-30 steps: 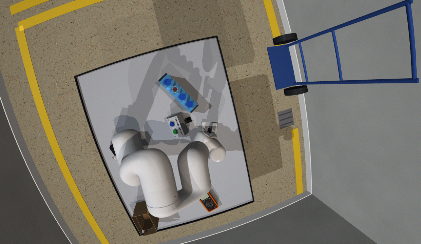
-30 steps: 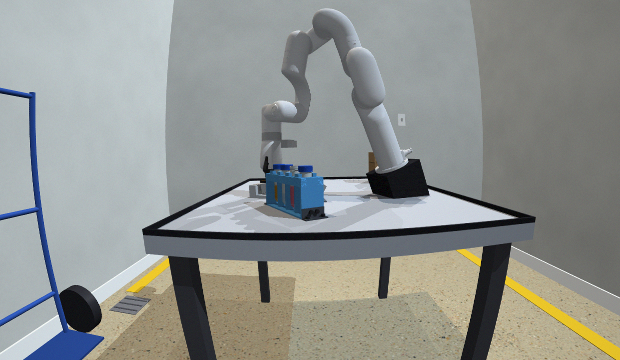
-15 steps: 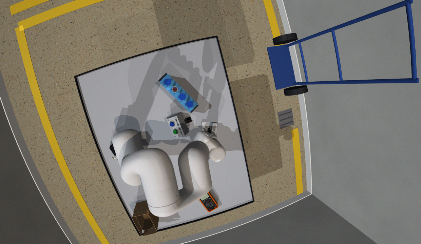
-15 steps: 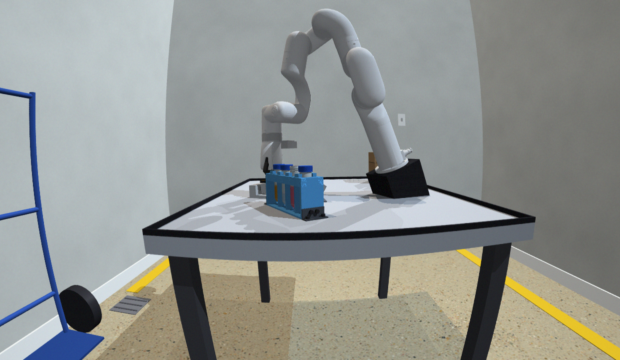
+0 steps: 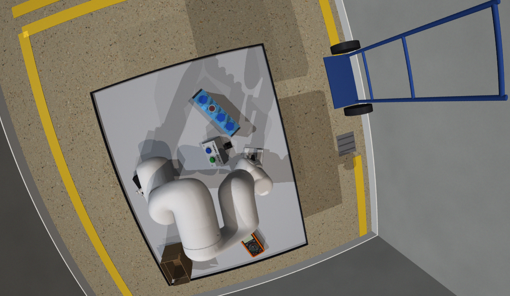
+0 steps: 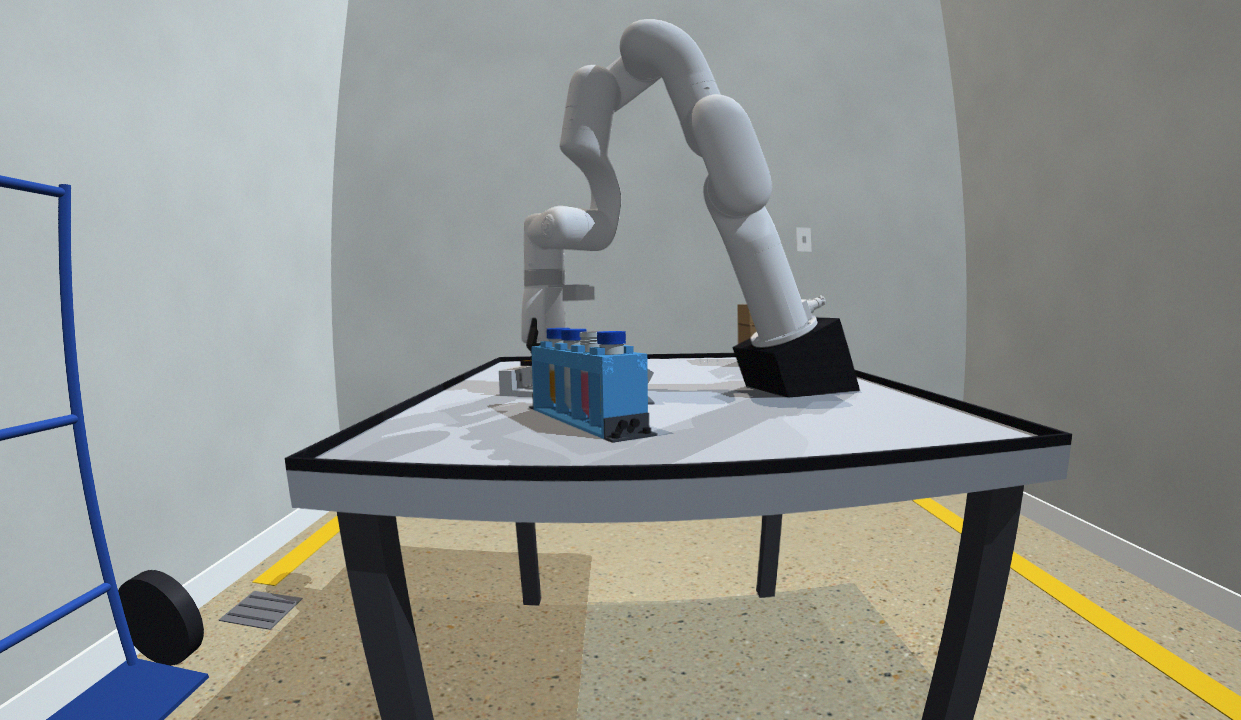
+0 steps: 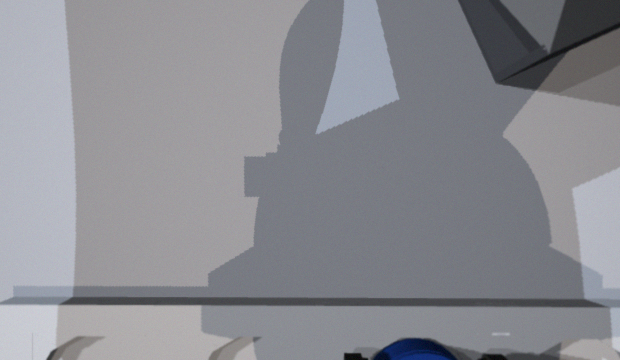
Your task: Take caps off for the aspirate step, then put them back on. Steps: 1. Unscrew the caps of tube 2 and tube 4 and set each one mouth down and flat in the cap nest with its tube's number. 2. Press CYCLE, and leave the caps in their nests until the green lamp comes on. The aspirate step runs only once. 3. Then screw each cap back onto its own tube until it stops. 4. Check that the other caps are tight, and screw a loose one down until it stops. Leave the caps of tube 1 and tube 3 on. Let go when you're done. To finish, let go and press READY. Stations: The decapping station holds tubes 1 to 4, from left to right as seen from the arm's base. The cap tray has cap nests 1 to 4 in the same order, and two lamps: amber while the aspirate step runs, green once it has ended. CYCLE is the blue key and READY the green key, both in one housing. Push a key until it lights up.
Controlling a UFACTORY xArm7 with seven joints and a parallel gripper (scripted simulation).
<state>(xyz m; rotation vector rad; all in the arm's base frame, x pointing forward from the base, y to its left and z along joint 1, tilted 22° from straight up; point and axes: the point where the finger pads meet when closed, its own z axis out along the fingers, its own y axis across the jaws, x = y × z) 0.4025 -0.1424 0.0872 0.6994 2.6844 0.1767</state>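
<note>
Now: the threaded tube neck 22 cm to the left of my hand, 8 cm above it and 1 cm behind it. Round my hand: key housing (13 cm to the left, 12 cm behind, 2 cm above); blue cycle key (16 cm to the left, 14 cm behind, 3 cm above); green ready key (14 cm behind, 11 cm to the left, 3 cm above).
</note>
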